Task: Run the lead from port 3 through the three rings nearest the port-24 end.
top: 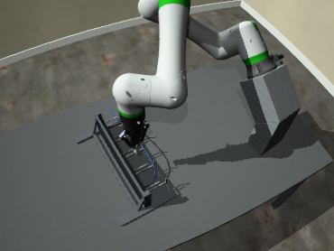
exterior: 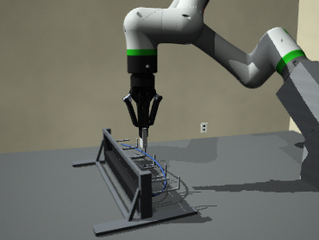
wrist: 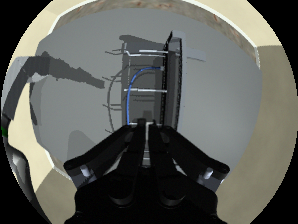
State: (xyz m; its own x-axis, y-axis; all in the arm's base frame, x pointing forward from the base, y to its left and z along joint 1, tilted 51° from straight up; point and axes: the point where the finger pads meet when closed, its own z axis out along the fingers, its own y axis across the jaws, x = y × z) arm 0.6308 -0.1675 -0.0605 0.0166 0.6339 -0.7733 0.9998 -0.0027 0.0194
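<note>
Now: the rack 60 mm ahead of my hand, 50 mm to the right of it and 110 mm below it.
</note>
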